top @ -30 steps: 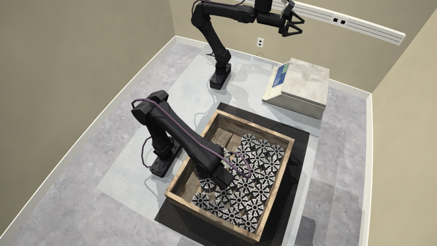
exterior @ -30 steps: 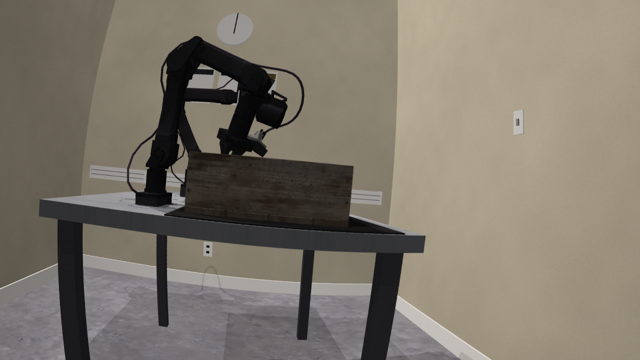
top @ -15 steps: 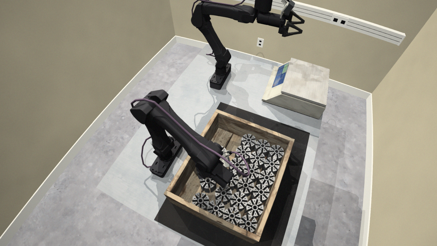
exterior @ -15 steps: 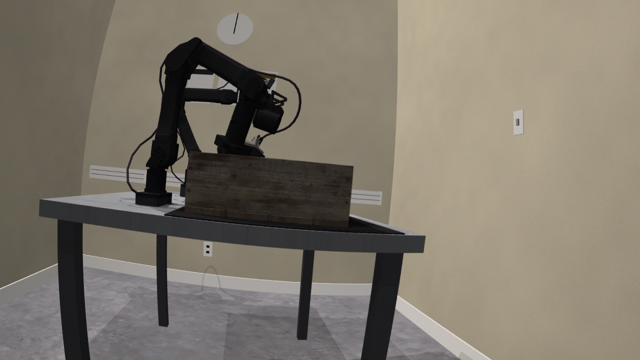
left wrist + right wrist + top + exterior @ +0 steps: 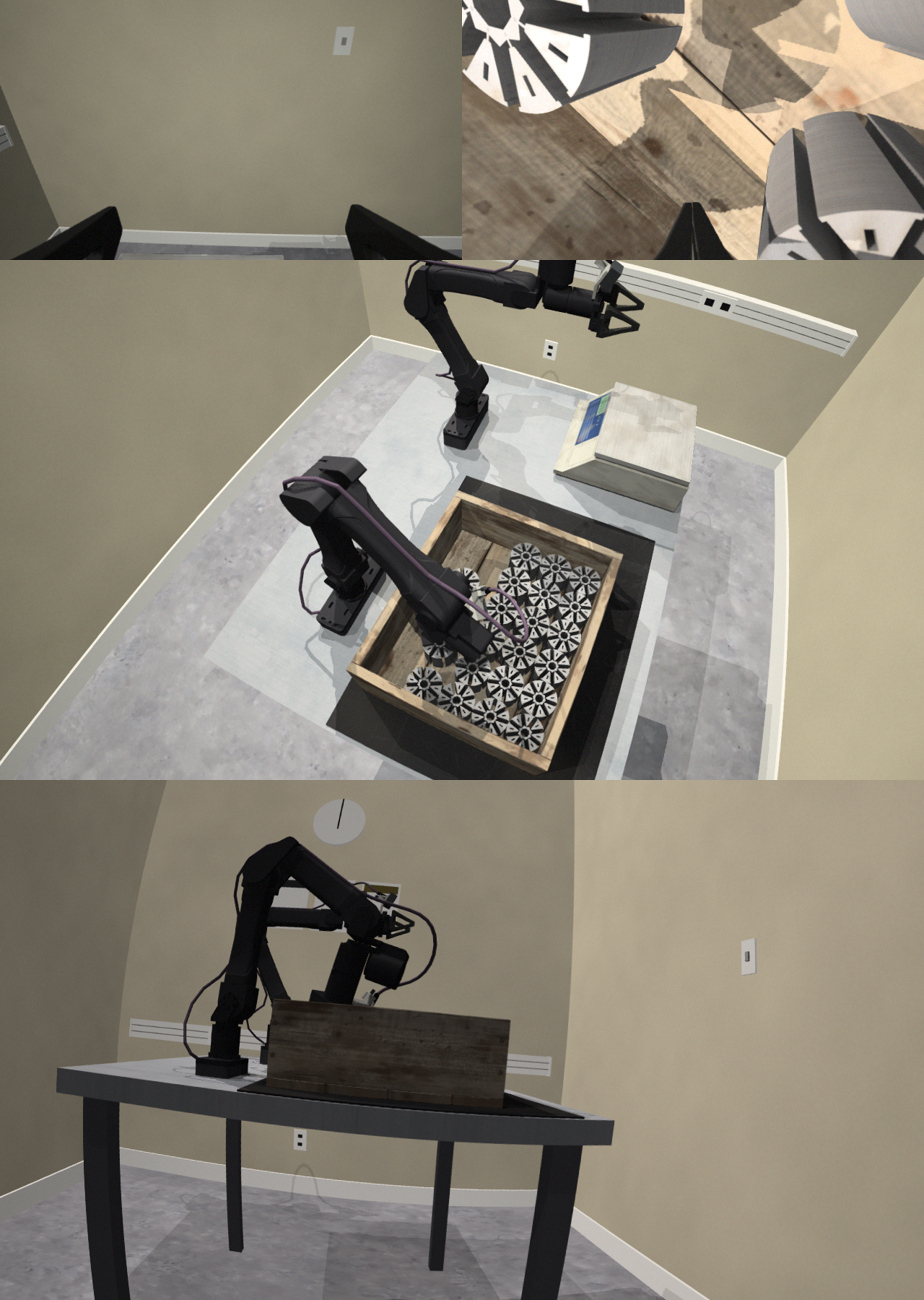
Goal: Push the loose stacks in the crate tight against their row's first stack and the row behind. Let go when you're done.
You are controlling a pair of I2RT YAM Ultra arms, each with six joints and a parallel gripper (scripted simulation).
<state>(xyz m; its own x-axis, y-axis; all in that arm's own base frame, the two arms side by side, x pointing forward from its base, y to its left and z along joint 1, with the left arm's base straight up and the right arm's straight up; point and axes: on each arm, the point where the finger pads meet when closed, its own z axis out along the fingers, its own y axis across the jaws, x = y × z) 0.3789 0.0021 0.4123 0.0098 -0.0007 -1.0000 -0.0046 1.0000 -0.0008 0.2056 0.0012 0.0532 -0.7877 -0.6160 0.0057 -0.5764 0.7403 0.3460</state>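
Note:
The wooden crate lies 12 cm ahead of my right hand, 4 cm to the left of it and 3 cm below it. Round my right hand: scale: 27 cm ahead, 70 cm to the left; black mat: 15 cm ahead, 8 cm to the left, 7 cm below.

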